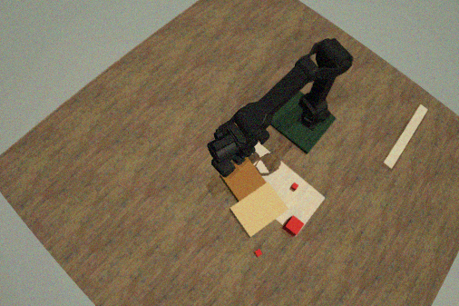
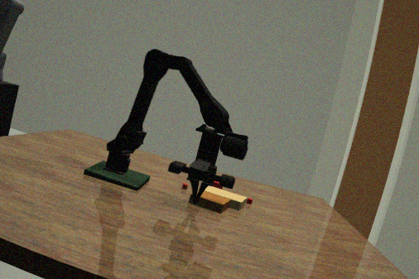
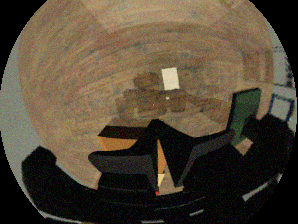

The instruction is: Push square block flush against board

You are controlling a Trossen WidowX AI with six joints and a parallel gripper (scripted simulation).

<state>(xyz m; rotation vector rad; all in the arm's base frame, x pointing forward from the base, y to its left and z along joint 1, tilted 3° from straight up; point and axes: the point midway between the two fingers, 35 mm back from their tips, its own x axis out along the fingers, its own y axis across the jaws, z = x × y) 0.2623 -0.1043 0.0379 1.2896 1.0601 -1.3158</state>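
The brown square block is 50 mm to the left of my gripper tip and 50 mm ahead of it. The rest, counted from my gripper tip: tan board: 150 mm to the left, 90 mm ahead.
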